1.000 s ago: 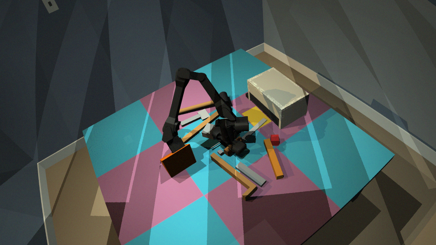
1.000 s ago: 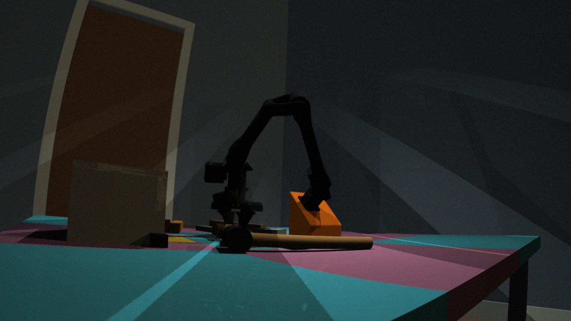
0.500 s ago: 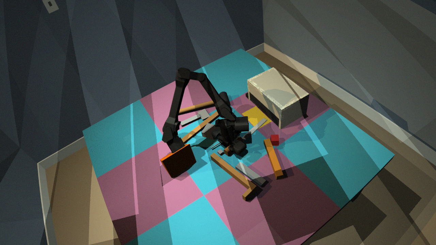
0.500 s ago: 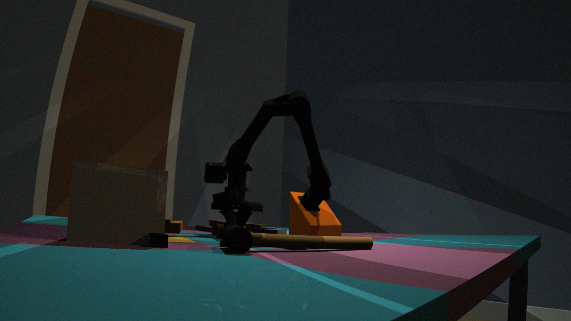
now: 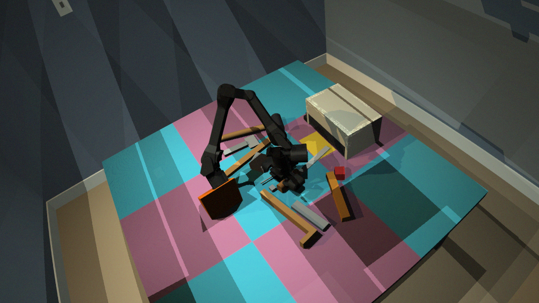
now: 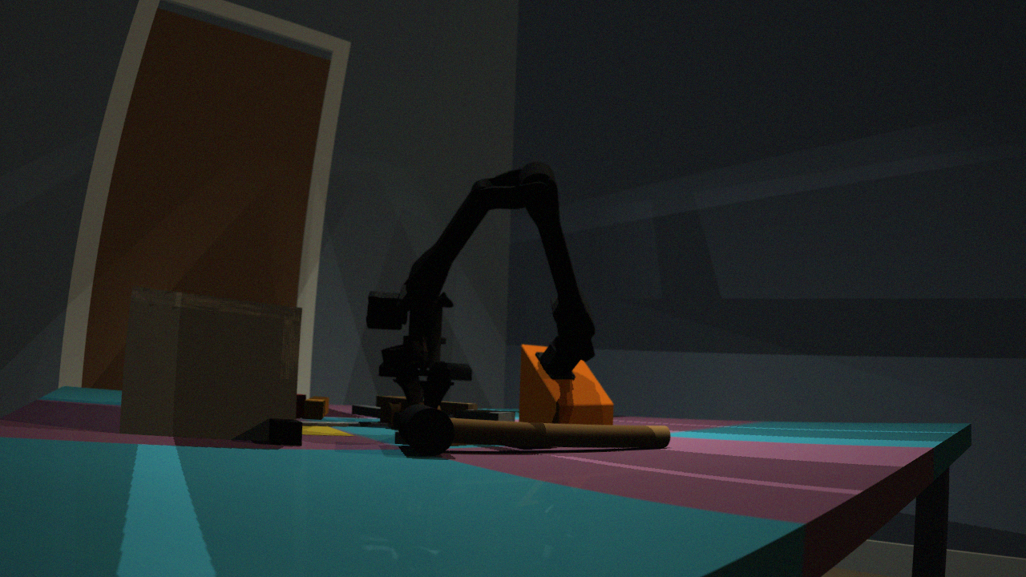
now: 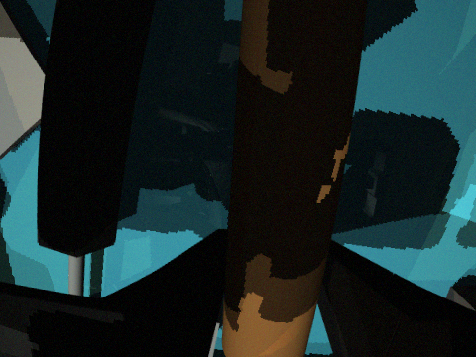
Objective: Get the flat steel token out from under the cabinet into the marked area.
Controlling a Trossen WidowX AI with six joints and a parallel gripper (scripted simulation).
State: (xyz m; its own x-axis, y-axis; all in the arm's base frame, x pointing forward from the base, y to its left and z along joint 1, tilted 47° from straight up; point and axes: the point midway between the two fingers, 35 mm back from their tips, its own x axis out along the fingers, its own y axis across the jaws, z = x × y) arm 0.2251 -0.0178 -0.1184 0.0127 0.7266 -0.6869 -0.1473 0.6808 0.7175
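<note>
Now: the small grey cube 5 cm behind my gripper tip and 2 cm to the left of it. Also, from my gripper tip: grey bar 2 cm behind, 18 cm to the right; then screwdriver 7 cm to the left; then grey block 1 cm behind, 17 cm to the left, 1 cm above.
</note>
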